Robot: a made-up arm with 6 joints.
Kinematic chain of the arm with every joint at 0, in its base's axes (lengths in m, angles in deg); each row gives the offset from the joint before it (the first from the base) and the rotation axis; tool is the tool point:
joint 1: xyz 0 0 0.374 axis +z
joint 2: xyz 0.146 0 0 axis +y
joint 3: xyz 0 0 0.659 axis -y
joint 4: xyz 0 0 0.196 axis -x
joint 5: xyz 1.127 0 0 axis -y
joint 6: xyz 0.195 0 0 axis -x
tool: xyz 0 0 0
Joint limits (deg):
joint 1: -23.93..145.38
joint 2: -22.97..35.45
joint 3: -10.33..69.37
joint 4: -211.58..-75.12
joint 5: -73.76..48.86
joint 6: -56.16..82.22
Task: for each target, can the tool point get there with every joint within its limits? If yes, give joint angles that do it. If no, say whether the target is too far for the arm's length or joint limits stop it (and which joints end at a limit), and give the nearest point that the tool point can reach.
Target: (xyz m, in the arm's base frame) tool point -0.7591 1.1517 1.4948
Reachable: yes | joints 121.15 -1.32 10.06 -101.29 -16.36 70.03
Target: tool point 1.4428 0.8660 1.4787
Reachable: yes | joints 31.30 27.86 42.73 -125.18 3.45 8.50
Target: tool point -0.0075 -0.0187 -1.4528
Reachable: no: joint limits stop it (at a limit: joint 1, joint 2, joint 3, joint 5) | nearest point 1.3147 -0.5849 0.0455 | short by 2.077 m
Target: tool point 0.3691 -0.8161 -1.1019
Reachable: no: joint limits stop it (at a limit: joint 1, joint 2, joint 3, joint 5) | nearest point 1.3000 -0.6363 0.0527 | short by 1.494 m
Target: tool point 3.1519 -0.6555 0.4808
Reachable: no: too far | nearest point 1.8116 -0.3768 0.6996 | short by 1.386 m
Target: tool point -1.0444 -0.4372 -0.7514
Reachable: no: joint limits stop it (at a limit: joint 1, joint 2, joint 3, joint 4, joint 5) | nearest point -1.2406 0.7630 0.0607 | short by 1.462 m
